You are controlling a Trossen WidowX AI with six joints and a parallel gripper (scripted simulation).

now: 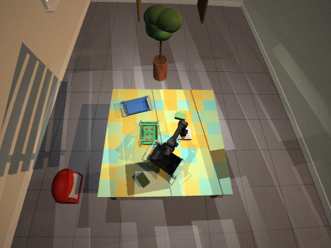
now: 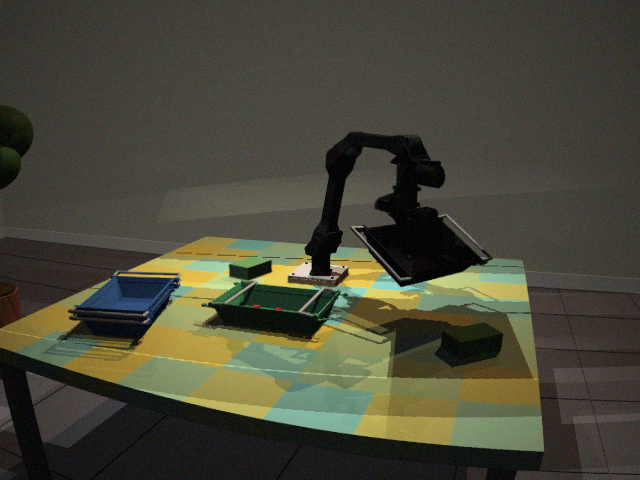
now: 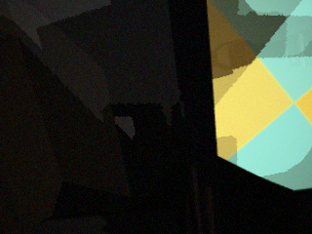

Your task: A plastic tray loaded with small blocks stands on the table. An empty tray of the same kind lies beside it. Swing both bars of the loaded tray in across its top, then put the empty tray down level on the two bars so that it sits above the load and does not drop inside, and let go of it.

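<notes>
Right now the black tray is 60 mm ahead of my gripper tip and 60 mm to the left of it.
</notes>
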